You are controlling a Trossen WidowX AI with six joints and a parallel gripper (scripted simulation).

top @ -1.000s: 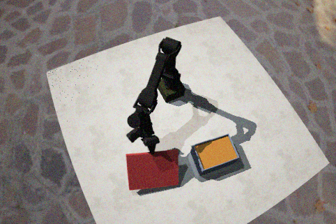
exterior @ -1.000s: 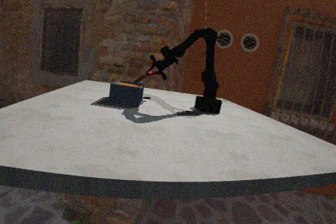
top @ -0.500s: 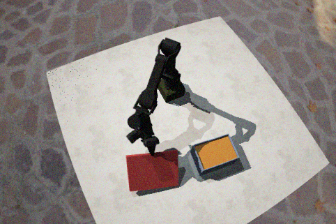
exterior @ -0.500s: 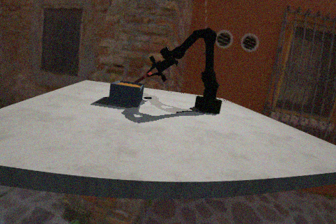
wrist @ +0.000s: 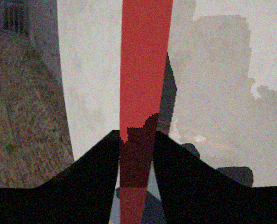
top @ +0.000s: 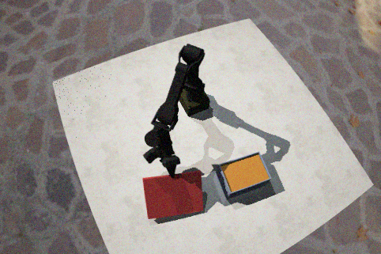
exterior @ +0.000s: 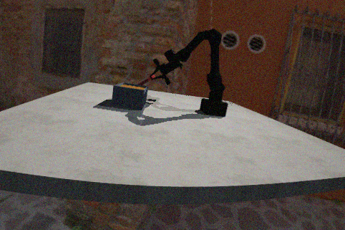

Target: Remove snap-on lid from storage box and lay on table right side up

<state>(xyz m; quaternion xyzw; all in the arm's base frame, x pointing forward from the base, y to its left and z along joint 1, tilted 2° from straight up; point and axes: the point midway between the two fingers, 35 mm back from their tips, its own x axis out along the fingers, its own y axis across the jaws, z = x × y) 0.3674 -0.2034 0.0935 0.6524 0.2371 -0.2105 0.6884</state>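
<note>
My gripper tip is now 70 mm short of the red lid, 50 mm above it and 10 mm to the left of it. Also, from my gripper tip: storage box (310 mm to the left, 80 mm below, 50 mm ahead).
</note>
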